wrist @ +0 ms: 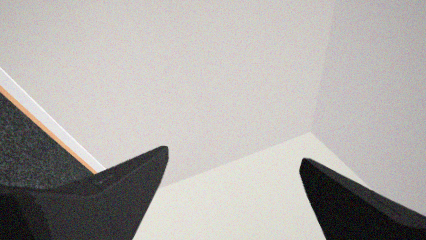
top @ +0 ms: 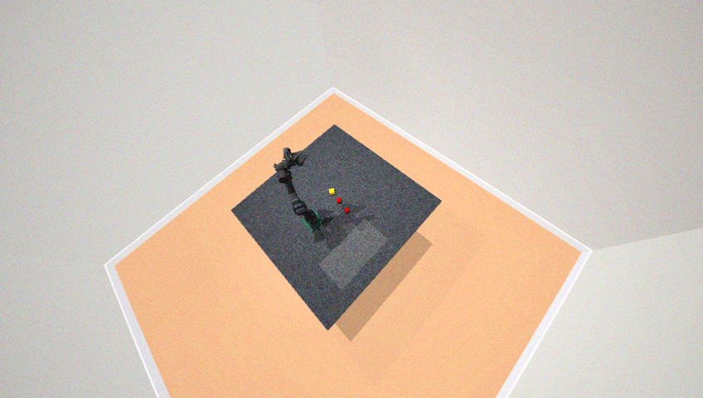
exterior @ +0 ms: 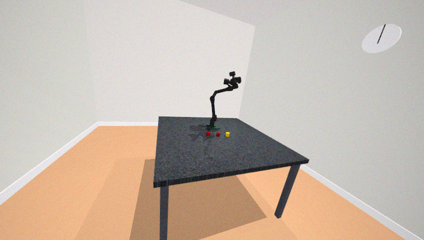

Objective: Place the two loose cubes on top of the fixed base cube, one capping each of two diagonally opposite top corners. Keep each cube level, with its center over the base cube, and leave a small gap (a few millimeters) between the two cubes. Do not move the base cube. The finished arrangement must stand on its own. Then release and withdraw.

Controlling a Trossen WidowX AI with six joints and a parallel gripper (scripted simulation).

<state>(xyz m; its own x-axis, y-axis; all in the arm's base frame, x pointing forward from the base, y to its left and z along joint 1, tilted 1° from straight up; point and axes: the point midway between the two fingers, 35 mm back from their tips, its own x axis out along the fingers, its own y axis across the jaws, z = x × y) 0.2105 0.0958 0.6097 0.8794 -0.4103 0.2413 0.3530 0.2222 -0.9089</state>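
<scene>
My gripper tip is now 61 cm above the yellow cube, 6 cm short of it and 1 cm to the left of it.
</scene>
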